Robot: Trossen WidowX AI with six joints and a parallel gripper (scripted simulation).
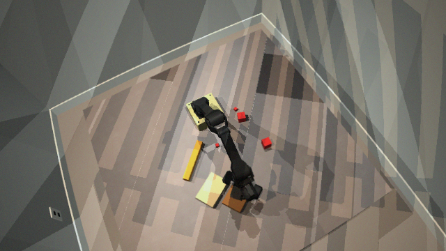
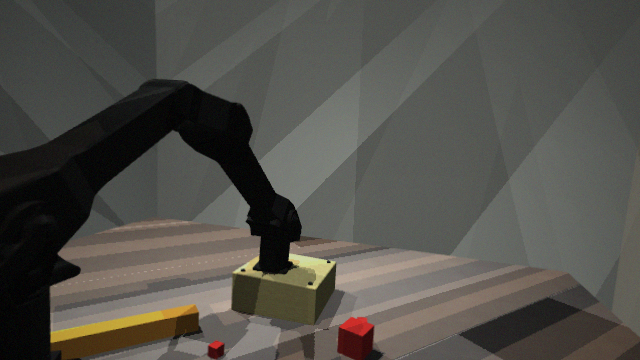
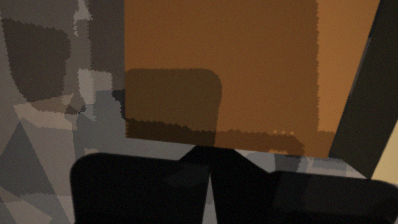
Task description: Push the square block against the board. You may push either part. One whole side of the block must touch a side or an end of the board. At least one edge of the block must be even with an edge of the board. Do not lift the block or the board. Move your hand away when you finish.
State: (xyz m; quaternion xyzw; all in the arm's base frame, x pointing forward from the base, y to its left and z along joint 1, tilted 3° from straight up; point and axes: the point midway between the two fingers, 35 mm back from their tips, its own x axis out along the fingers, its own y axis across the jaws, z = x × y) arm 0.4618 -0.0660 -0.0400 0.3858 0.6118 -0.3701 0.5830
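Now: the orange-brown square block 6 cm to the right of my gripper tip, 2 cm ahead of it and 1 cm above it. From my gripper tip the other things lie so: orange board (28 cm behind, 12 cm to the right, 1 cm above); pale flat plate (12 cm to the right, 9 cm behind, 1 cm above).
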